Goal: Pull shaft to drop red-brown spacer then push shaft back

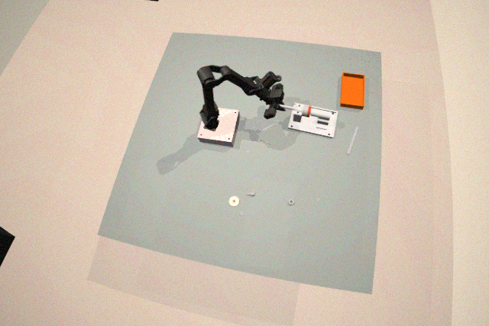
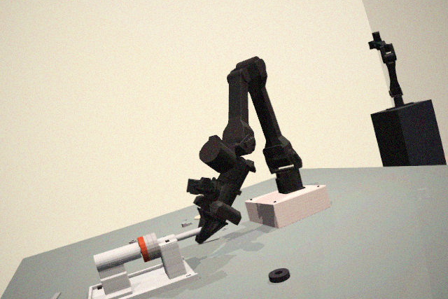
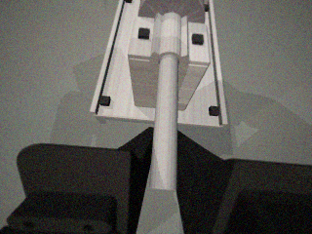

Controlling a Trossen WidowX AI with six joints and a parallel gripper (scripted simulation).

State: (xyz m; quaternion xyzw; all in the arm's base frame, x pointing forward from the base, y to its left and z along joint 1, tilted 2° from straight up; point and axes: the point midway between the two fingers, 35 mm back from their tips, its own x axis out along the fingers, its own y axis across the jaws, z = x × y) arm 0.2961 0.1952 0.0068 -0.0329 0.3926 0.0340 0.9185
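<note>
My gripper tip is now 60 mm short of the grey shaft and 20 mm below it. Round my gripper tip: black ring 200 mm to the left, 110 mm behind, 50 mm below; then orange-red spacer 120 mm ahead, 20 mm above, 10 mm to the left; then grey spacer 100 mm ahead, 20 mm above, 10 mm to the left.
</note>
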